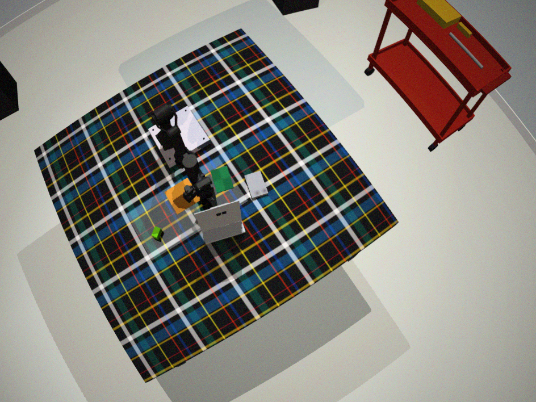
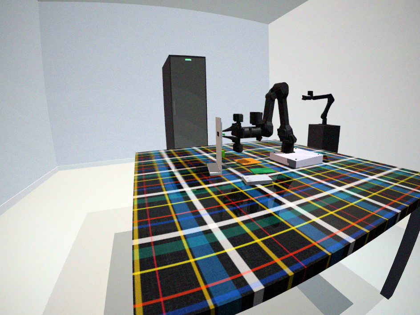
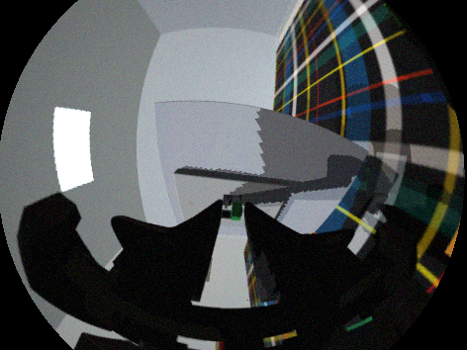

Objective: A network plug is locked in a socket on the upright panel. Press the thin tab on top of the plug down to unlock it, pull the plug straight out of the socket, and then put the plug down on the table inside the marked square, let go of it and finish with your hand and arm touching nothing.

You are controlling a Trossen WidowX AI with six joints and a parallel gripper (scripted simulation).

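Right now my gripper tip is 170 mm past the orange square, 110 mm to the left of it and 170 mm above it. From my gripper tip the other things lie so: network plug (10 mm ahead); grey panel (30 mm ahead, 60 mm below); flat grey plate (90 mm behind, 200 mm to the left, 170 mm below).
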